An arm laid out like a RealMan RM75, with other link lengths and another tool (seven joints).
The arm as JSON. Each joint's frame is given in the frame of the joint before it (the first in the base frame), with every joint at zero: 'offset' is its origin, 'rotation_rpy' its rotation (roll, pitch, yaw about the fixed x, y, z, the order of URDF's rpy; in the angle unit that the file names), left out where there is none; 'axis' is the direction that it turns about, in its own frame. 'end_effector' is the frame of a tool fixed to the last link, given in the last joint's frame.
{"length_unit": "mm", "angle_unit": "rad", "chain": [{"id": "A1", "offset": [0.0, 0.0, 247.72], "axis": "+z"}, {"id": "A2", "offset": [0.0, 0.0, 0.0], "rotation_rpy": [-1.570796, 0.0, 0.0], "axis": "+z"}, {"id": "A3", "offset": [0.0, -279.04, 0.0], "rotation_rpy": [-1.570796, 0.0, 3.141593], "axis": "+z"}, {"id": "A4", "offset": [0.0, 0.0, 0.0], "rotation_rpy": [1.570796, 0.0, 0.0], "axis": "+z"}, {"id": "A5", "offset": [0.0, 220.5, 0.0], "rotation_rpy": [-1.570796, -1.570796, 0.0], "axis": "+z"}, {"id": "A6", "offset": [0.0, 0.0, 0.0], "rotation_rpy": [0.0, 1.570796, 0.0], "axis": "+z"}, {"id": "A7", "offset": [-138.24, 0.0, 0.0], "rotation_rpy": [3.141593, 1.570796, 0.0], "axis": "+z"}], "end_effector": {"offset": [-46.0, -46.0, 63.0], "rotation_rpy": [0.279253, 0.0, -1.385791]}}
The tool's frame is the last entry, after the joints.
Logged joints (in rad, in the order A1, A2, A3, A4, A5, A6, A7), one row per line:
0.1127, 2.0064, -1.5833, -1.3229, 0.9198, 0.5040, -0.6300
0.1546, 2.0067, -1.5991, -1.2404, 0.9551, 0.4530, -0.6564
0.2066, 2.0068, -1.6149, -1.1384, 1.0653, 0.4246, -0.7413
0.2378, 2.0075, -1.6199, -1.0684, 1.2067, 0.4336, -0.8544
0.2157, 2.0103, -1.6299, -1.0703, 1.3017, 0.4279, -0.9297
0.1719, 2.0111, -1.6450, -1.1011, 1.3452, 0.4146, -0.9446
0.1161, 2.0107, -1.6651, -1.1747, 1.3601, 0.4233, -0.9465
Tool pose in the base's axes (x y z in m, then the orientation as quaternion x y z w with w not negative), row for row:
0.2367, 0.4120, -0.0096, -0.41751, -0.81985, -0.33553, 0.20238
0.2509, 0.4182, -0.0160, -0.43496, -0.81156, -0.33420, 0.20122
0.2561, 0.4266, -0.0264, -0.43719, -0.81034, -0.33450, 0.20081
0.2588, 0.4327, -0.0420, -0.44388, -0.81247, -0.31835, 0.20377
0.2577, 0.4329, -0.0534, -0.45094, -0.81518, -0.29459, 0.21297
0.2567, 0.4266, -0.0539, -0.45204, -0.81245, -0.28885, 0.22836
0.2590, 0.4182, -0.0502, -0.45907, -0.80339, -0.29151, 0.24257
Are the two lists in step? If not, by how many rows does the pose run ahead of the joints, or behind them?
The pose runs 1 row behind the joints: the pose in row i belongs to the joints in row i - 1.
